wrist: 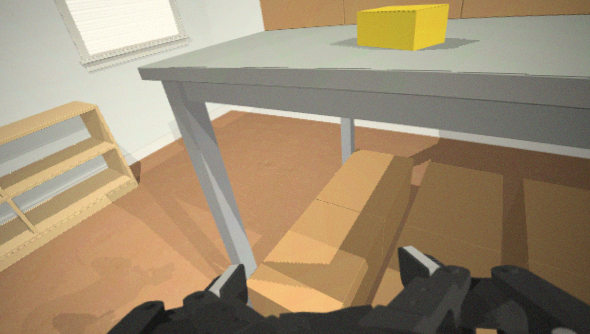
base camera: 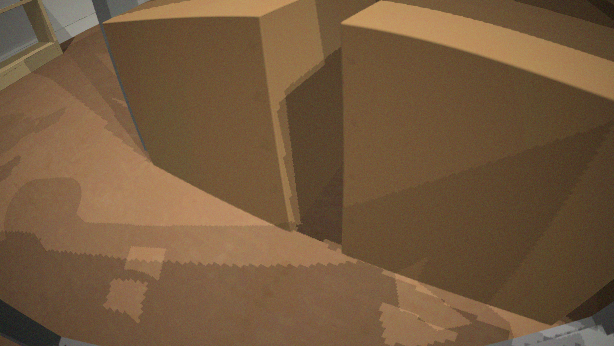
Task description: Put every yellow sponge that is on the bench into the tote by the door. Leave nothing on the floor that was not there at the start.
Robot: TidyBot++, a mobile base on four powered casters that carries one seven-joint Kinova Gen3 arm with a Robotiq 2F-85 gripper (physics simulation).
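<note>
A yellow sponge lies on the grey bench, near the top of the wrist view, in from the front edge and to the right of the bench's left corner. My gripper is open, with its two fingertips wide apart at the bottom of the wrist view and no thing between them. It is in front of the bench, with the sponge ahead of it and apart from it. The gripper does not show in the base camera view. The tote by the door does not show in either view.
Cardboard boxes stand in rows under the bench, close ahead of the base. A bench leg stands left of them. A wooden shelf unit is against the left wall, below a window. Brown panels stand behind the bench top.
</note>
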